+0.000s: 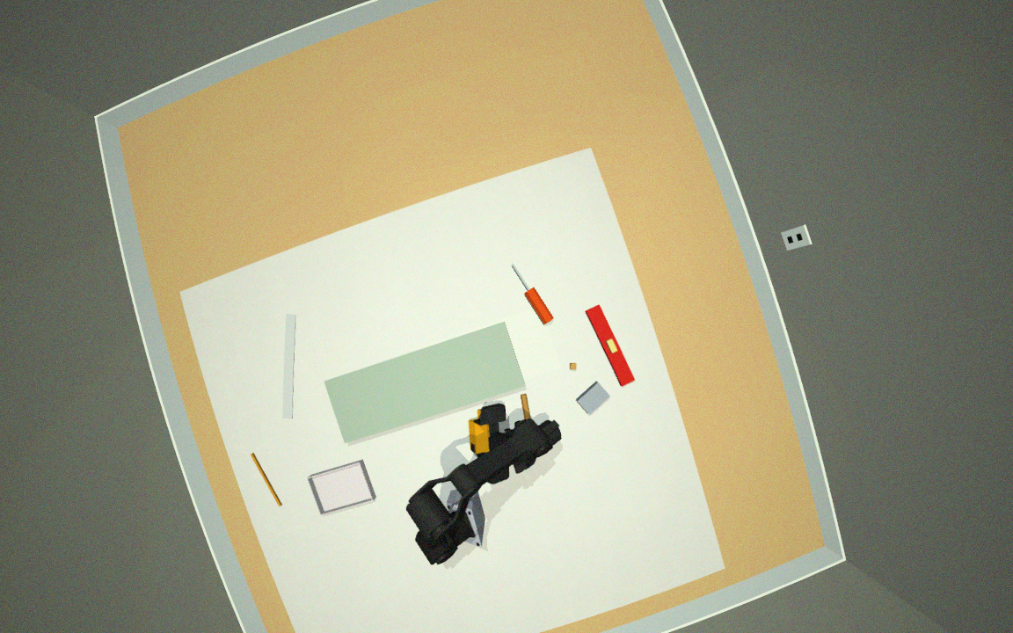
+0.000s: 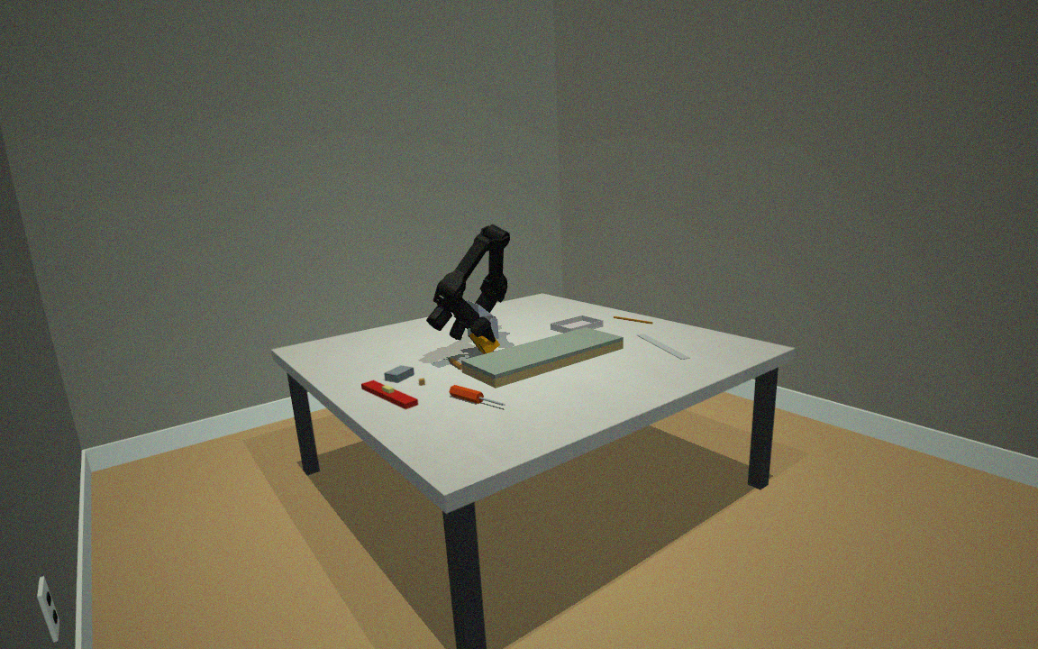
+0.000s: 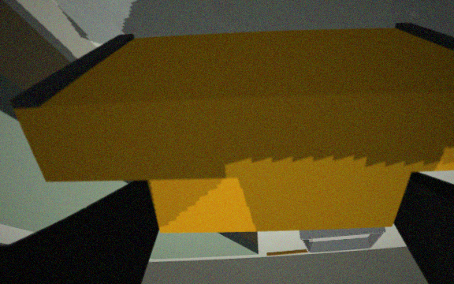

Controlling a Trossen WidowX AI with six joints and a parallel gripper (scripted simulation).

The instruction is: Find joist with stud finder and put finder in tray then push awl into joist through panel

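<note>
Now: gripper tip 20 mm past the awl, 140 mm to the left of it and 50 mm above it. Also, from my gripper tip: yellow stud finder 10 mm behind; grey block 30 mm behind, 330 mm to the right, 40 mm below; small brown cube 70 mm ahead, 310 mm to the right, 50 mm below.
</note>
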